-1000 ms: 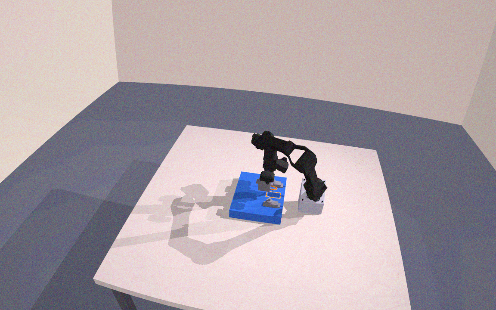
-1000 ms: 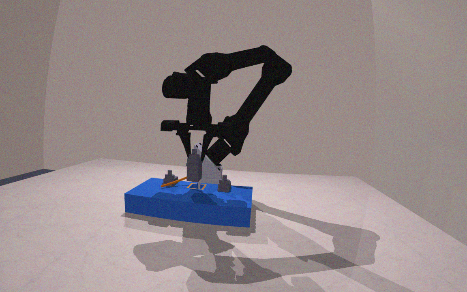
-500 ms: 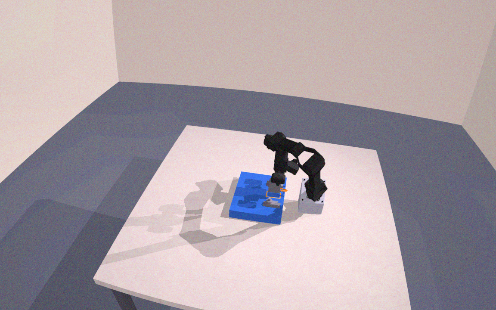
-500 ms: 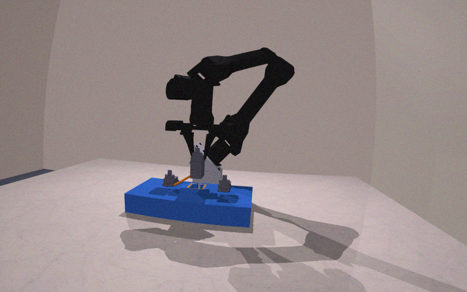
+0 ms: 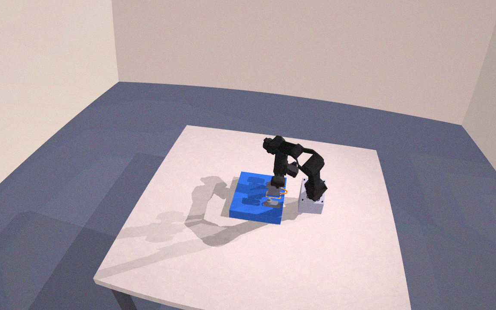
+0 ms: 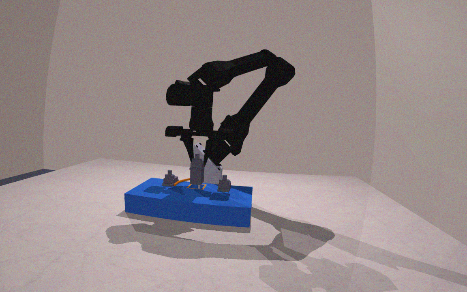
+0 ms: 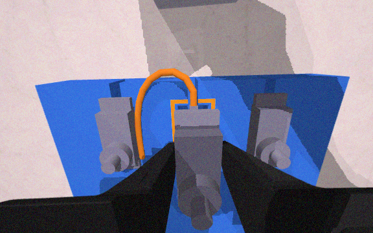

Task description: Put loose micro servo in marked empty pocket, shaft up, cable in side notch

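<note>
Right now my gripper tip is 12 cm short of the blue deck, 8 cm above it and 1 cm to the right of it.
</note>
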